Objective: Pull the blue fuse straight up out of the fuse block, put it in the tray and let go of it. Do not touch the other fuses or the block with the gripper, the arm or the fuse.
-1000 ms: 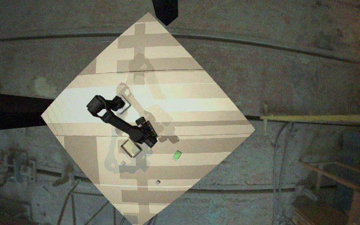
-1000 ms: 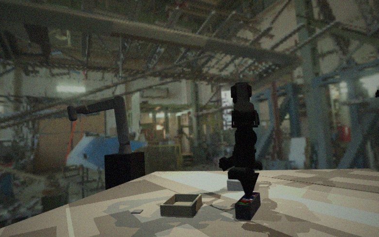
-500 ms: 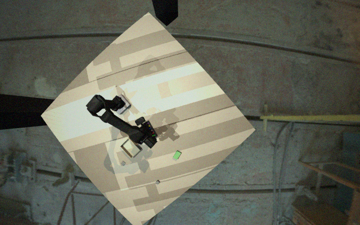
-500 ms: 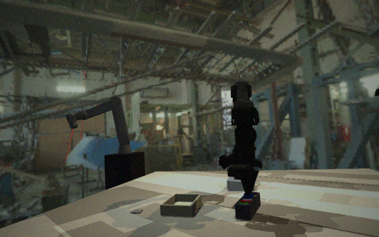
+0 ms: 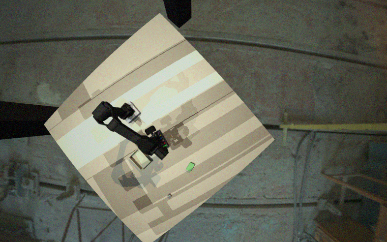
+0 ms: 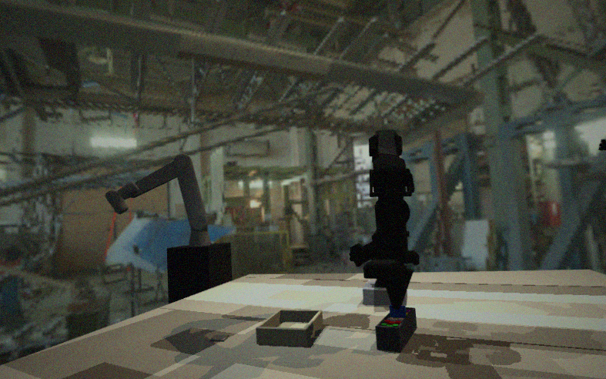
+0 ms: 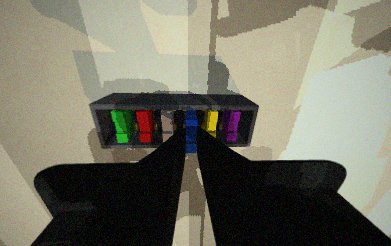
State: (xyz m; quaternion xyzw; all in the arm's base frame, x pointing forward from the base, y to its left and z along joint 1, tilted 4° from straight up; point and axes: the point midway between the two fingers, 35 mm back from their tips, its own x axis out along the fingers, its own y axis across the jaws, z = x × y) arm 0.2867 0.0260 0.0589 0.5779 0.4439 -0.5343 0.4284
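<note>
The grey tray lies 21 cm to the right of my gripper tip and 5 cm below it. The rest, counted from my gripper tip: blue fuse (1 cm below); then grey cube (34 cm ahead, 26 cm to the right, 4 cm below).
</note>
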